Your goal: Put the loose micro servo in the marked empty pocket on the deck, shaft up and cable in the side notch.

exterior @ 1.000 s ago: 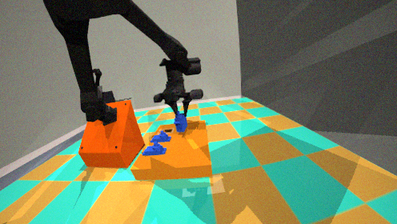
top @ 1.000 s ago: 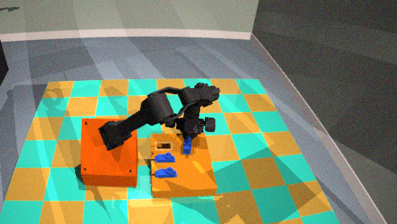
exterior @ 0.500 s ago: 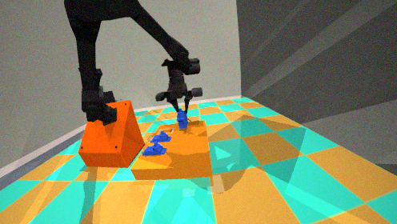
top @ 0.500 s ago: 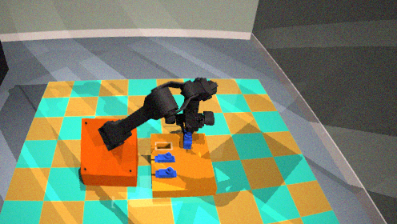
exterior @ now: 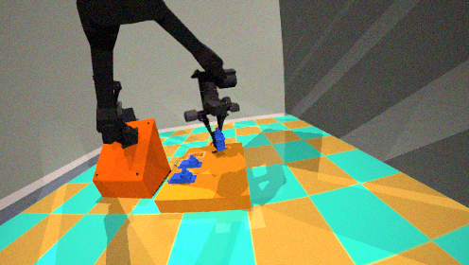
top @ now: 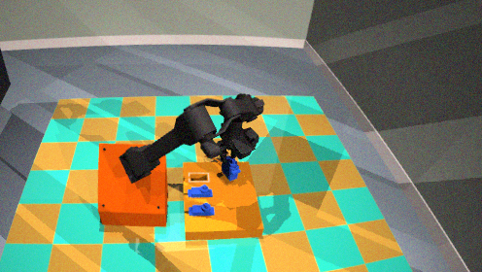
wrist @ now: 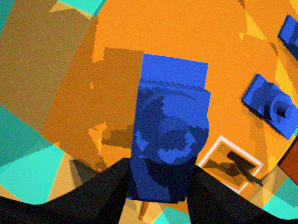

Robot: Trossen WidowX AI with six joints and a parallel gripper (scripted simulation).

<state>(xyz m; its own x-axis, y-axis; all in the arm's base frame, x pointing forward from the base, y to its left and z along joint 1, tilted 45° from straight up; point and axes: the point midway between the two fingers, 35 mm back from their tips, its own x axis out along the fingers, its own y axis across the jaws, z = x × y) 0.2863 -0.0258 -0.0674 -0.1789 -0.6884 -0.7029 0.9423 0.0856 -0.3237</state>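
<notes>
Right now my gripper tip is 100 mm above the orange deck and 80 mm to the left of it.
</notes>
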